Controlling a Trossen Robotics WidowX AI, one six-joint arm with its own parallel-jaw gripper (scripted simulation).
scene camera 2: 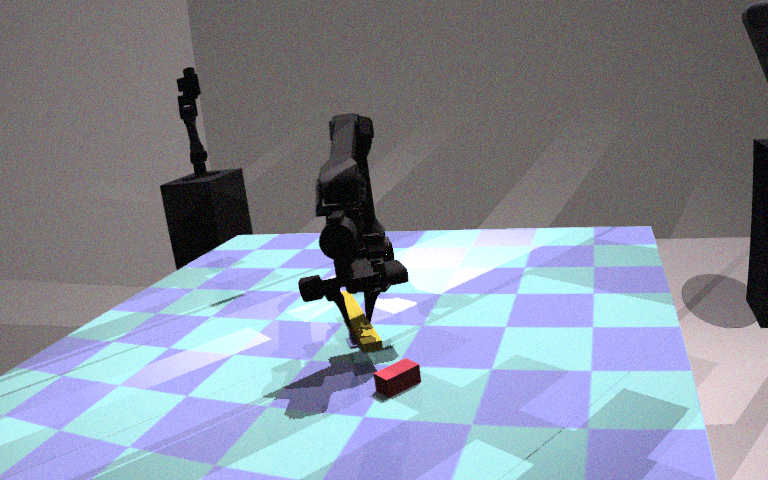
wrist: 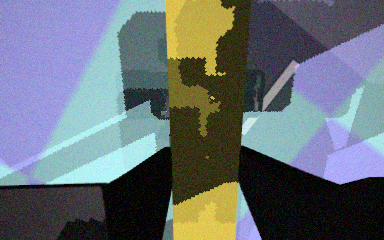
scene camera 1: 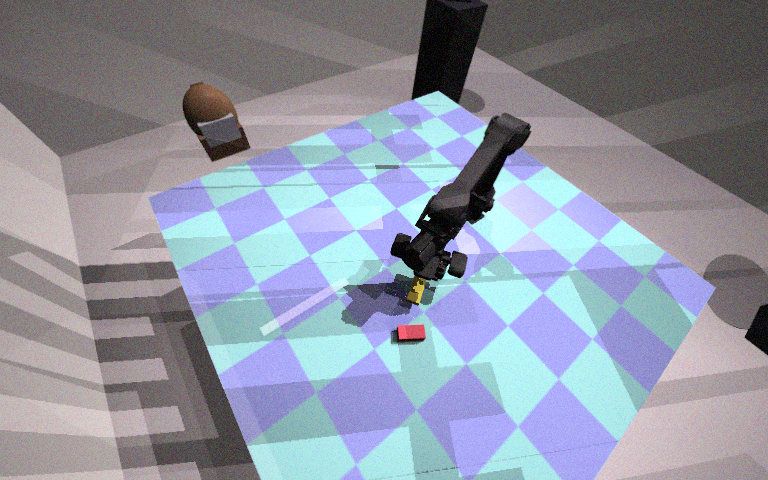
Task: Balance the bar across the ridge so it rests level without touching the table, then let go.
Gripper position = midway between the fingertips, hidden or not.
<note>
I see my gripper point(scene camera 2: 358, 325) and a yellow bar point(scene camera 2: 364, 333).
The yellow bar also shows in the wrist view point(wrist: 207, 54). My gripper shows as well in the wrist view point(wrist: 203, 154) and in scene camera 1 point(scene camera 1: 422, 270).
</note>
